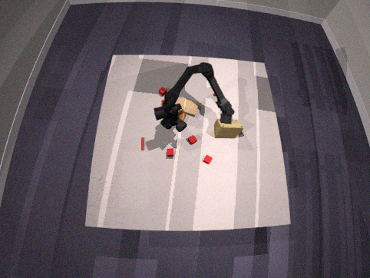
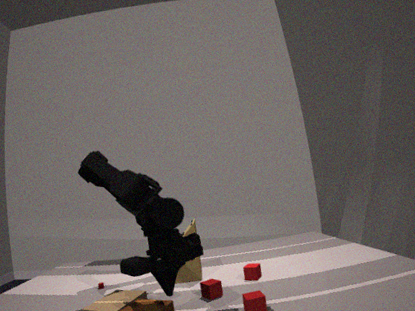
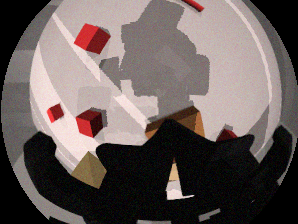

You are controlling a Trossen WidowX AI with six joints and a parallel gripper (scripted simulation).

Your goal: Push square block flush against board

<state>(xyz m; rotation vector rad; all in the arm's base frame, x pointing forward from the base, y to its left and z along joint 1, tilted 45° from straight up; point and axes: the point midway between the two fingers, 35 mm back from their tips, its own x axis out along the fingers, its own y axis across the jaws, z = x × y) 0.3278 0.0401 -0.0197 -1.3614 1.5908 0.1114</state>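
Now: gripper tip 20 mm past the square block, 70 mm to the left of it and 50 mm above it. The rest, counted from my gripper tip: thin red stick: 170 mm ahead, 140 mm to the left, 50 mm below; then pale tan board: 70 mm behind, 170 mm to the right, 50 mm below.
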